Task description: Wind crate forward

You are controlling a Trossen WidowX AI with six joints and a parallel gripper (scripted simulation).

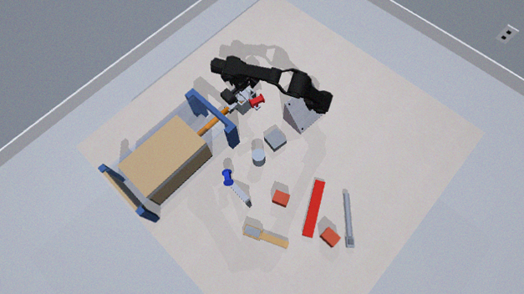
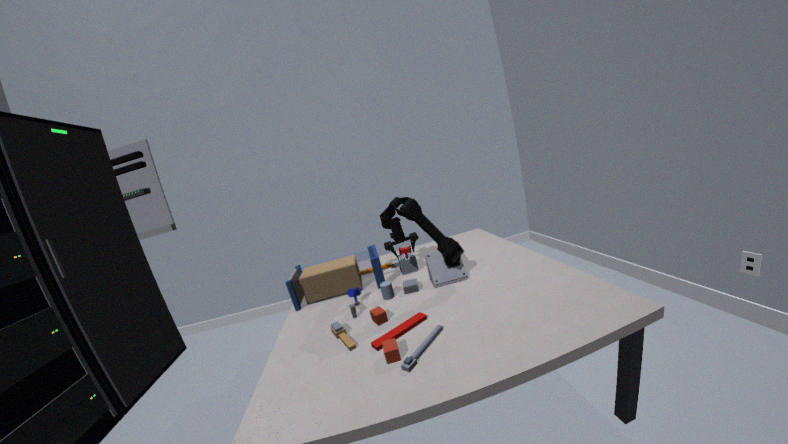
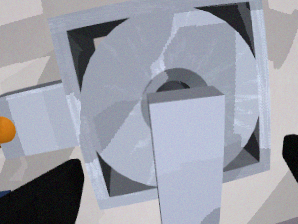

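My gripper tip is 5 cm to the right of the red-knobbed handle and 1 cm below it. Round my gripper tip: red knob (9 cm to the left, 4 cm above); blue frame (16 cm ahead, 1 cm to the right, 1 cm above); grey winch (7 cm below, 3 cm to the right, 1 cm behind).
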